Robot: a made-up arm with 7 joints. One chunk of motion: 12 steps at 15 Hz.
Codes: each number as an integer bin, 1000 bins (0 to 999) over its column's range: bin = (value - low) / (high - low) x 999, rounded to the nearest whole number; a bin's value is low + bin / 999 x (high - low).
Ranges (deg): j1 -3.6..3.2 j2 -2.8..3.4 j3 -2..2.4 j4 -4.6..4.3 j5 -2.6..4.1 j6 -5.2..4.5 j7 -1.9..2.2
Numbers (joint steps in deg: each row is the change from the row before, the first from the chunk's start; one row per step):
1: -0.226 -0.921 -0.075 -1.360 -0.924 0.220 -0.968
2: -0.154 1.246 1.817 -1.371 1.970 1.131 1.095
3: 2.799 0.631 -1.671 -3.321 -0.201 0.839 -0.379
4: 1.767 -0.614 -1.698 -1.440 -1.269 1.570 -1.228
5: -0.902 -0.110 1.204 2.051 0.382 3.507 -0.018
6: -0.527 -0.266 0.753 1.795 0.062 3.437 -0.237
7: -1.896 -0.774 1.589 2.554 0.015 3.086 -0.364
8: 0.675 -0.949 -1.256 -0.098 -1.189 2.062 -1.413
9: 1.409 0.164 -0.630 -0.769 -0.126 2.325 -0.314
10: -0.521 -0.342 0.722 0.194 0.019 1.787 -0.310
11: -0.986 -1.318 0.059 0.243 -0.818 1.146 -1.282
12: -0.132 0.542 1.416 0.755 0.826 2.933 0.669
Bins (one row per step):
1: 496 303 437 364 250 558 227
2: 506 652 867 362 681 652 730
3: 940 553 75 144 358 622 371
4: 788 352 69 355 198 697 164
5: 396 433 727 747 445 897 459
6: 451 408 625 718 397 890 405
7: 250 326 815 803 390 853 374
8: 628 298 169 505 210 748 119
9: 736 478 311 430 369 775 386
10: 452 396 618 538 391 720 387
11: 384 239 467 544 266 654 151
12: 509 538 776 601 511 838 626

